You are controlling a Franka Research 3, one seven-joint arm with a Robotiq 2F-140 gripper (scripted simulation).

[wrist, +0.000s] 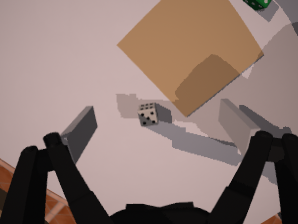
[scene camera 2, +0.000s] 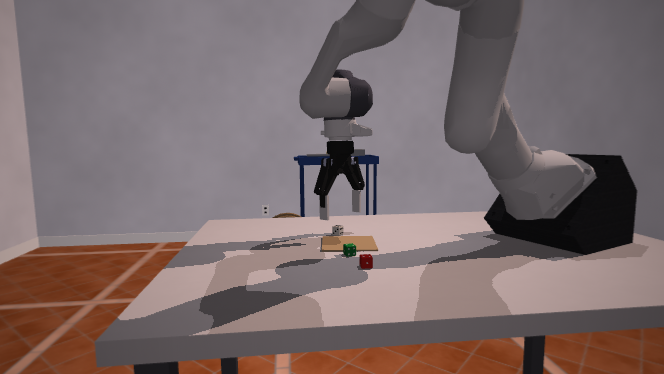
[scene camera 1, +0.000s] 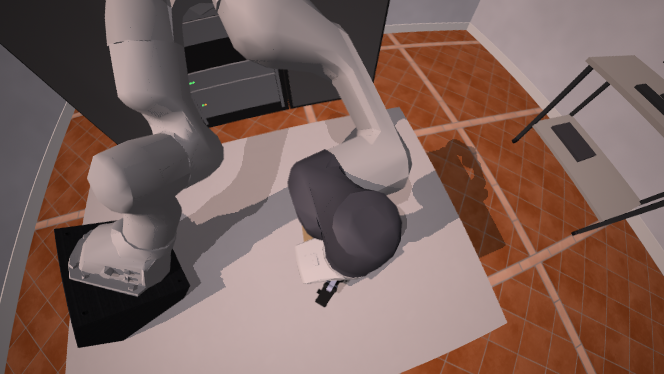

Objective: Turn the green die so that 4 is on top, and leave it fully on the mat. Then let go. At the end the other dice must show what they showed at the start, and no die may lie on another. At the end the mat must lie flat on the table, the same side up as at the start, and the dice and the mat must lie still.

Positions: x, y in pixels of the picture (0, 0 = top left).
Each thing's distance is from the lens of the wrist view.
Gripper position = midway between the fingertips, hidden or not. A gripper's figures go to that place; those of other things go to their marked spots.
gripper point(wrist: 156, 113): 0.19 m
tan mat point(wrist: 189, 58): 0.23 m
